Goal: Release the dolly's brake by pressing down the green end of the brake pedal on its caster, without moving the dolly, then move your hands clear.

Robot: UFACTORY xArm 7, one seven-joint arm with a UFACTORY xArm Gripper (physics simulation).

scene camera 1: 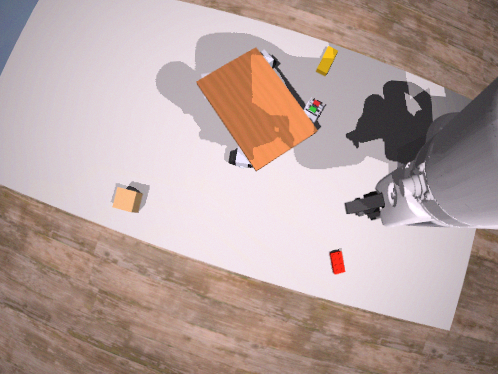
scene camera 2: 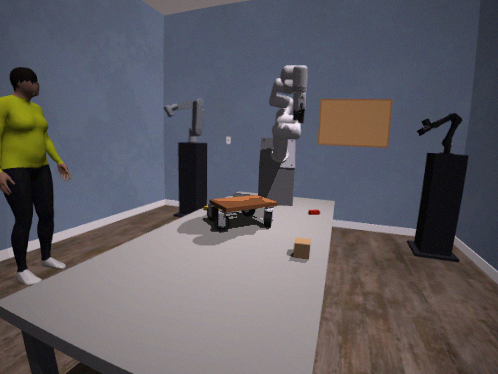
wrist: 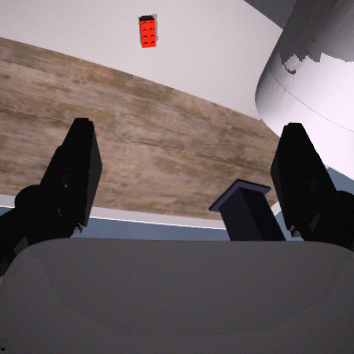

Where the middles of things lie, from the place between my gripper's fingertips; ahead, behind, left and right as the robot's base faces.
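Position of my hand relative to the dolly [scene camera 1: 265,120]: well short of it, some way to the left of it and far above it.
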